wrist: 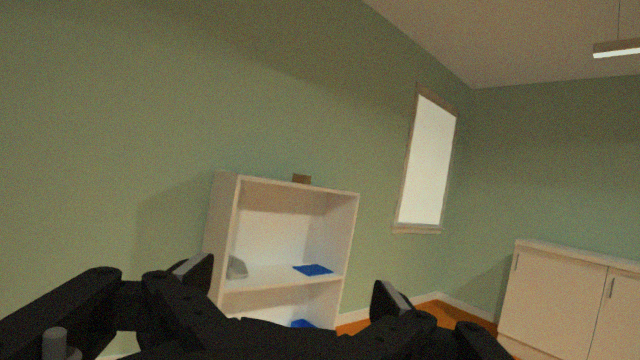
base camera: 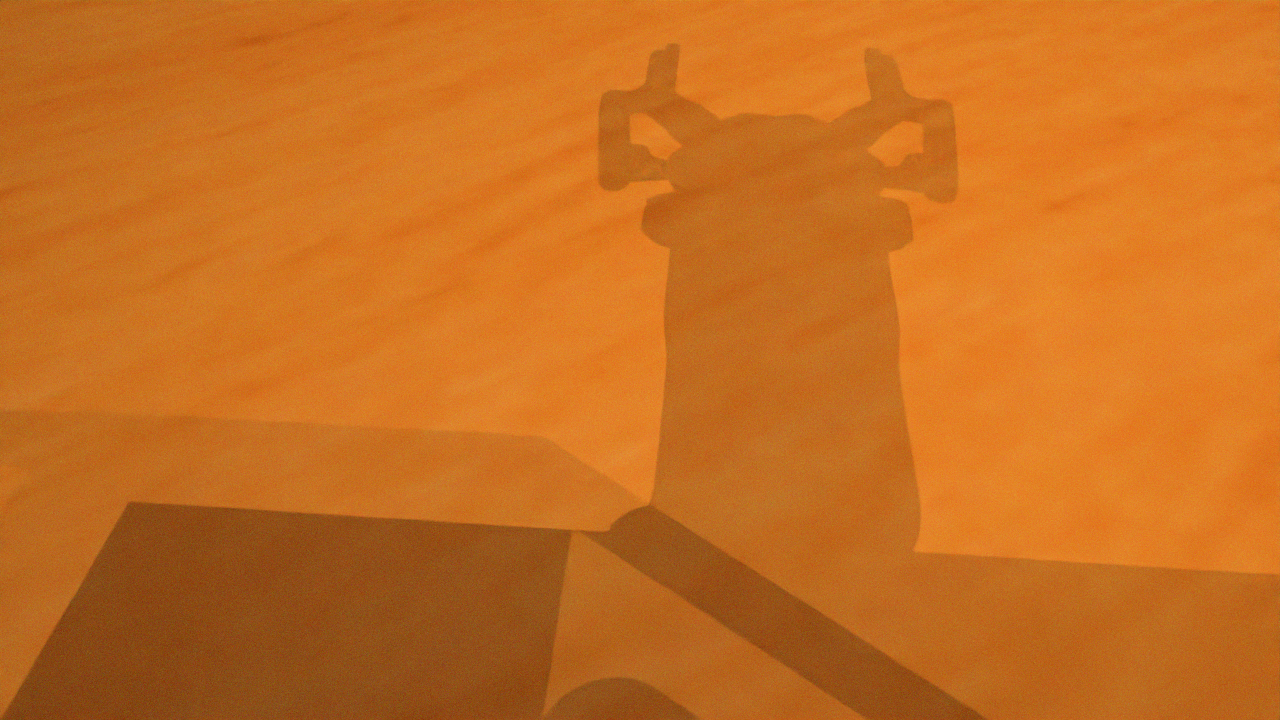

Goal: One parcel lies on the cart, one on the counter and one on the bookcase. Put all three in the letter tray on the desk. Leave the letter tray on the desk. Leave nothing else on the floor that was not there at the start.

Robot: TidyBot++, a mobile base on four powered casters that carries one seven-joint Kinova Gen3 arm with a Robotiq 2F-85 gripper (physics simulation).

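Places are measured from the arm's base along level axes (x ahead, y left, z up), in metres.
Where they show: gripper, fingertip midpoint: (wrist: 292, 285).
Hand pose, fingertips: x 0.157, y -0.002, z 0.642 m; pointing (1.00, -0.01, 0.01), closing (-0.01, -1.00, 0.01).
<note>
Things, the pixels of their centre, and the offset from my fingertips. Level surfaces: height alone.
- small brown parcel, body centre: (wrist: 301, 179) dx +1.546, dy +0.007, dz +0.047 m
- grey object, body centre: (wrist: 232, 268) dx +1.308, dy +0.274, dz -0.454 m
- flat blue item, body centre: (wrist: 313, 269) dx +1.613, dy -0.157, dz -0.486 m
- wooden floor, its level: dz -1.038 m
In the wrist view a small brown parcel (wrist: 301, 179) sits on top of the white bookcase (wrist: 224, 215), which stands against the green wall some way off. A white counter (wrist: 552, 290) with cupboard doors stands at the right of the wrist view; its top surface is seen too edge-on to tell what lies there. My gripper (wrist: 292, 285) is open and empty, its two black fingers spread at the bottom of the wrist view, well away from the bookcase. The cart, the desk and the letter tray do not show in either view.
The bookcase shelves hold a grey object (wrist: 237, 268), a flat blue item (wrist: 313, 270) and another blue item (wrist: 302, 324) lower down. A window (wrist: 422, 160) is in the wall to the right of the bookcase. The base camera shows wooden floor (base camera: 268, 223) with shadows of the arm and open gripper.
</note>
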